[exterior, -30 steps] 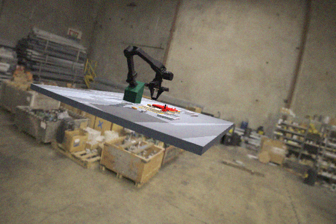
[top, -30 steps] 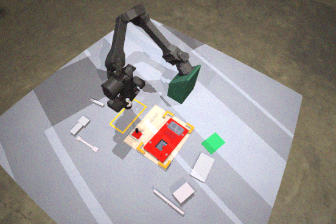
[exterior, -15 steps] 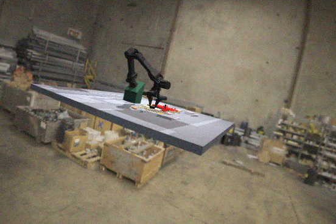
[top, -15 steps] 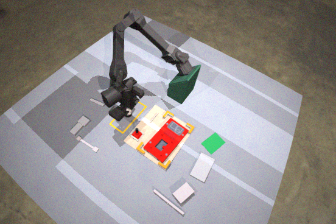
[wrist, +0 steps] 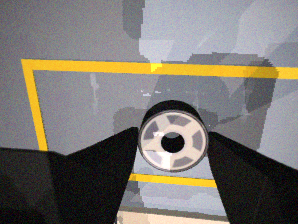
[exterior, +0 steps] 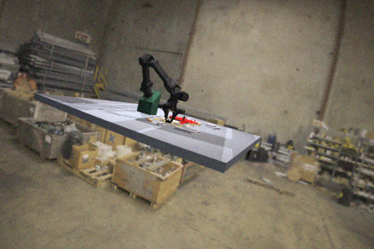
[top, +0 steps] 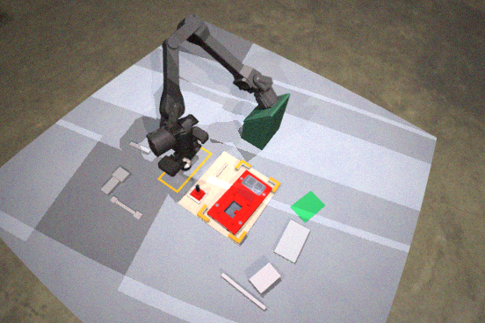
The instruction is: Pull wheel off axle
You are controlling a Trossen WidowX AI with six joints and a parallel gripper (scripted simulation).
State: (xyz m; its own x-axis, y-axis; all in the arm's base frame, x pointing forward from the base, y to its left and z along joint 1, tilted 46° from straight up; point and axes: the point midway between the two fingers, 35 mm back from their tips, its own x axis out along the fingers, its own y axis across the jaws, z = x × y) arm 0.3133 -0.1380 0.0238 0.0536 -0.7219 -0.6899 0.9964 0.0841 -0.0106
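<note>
Now: gripper tip right at the black-and-white wheel.
</note>
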